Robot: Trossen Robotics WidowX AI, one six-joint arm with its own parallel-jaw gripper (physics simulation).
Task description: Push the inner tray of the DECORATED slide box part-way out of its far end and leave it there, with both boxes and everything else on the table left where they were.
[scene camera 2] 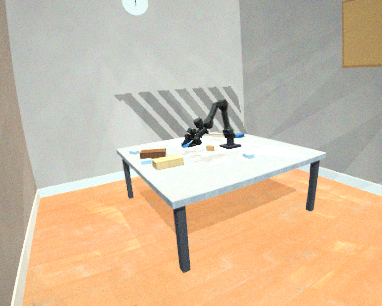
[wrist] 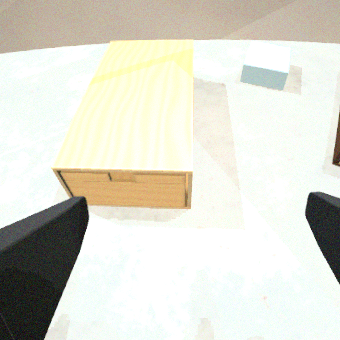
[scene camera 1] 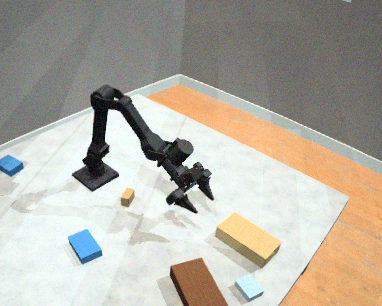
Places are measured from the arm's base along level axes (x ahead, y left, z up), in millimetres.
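Pixels of known places: gripper, fingertip midpoint: [scene camera 2: 184, 146] [wrist: 197, 205] [scene camera 1: 205, 206]; arm's base at its link origin: [scene camera 2: 230, 144] [scene camera 1: 96, 172].
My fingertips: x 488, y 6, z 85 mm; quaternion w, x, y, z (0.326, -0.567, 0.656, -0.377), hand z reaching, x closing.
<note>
For each thing: its top centre in the pictures, then the offset to it from my fingertips.
- light-wood slide box at its top centre: [wrist: 138, 85] [scene camera 1: 249, 234] [scene camera 2: 167, 158] 163 mm ahead, 19 mm left, 51 mm down
- dark brown slide box at its top centre: [scene camera 1: 199, 287] [scene camera 2: 152, 150] 131 mm ahead, 254 mm right, 50 mm down
- pale blue block at its top centre: [wrist: 268, 54] [scene camera 1: 250, 285] [scene camera 2: 146, 159] 248 mm ahead, 150 mm right, 76 mm down
- small orange block at its top centre: [scene camera 1: 127, 193] [scene camera 2: 210, 145] 290 mm back, 48 mm right, 61 mm down
A light-wood slide box [scene camera 1: 247, 239] [scene camera 2: 168, 162] [wrist: 135, 105] lies flat. In the wrist view its near end shows the inner tray's tan front [wrist: 150, 192], with a small notch at the top edge, within the sleeve. No tray shows beyond its far end. A dark brown slide box [scene camera 1: 197, 280] [scene camera 2: 153, 153] [wrist: 338, 145] lies beside it; its edge shows at the wrist view's right. I cannot make out decoration on either box. My gripper [scene camera 1: 205, 205] [scene camera 2: 191, 144] [wrist: 197, 205] is open and empty, above the table, before the light box's near end and apart from it.
A pale blue block [scene camera 1: 249, 287] [scene camera 2: 146, 162] [wrist: 265, 70] lies between the boxes' far parts. A small orange block [scene camera 1: 128, 197] [scene camera 2: 210, 148] lies near the arm's base. Blue blocks [scene camera 1: 85, 245] [scene camera 1: 10, 165] and more pale blue blocks [scene camera 2: 248, 155] [scene camera 2: 134, 152] lie about.
</note>
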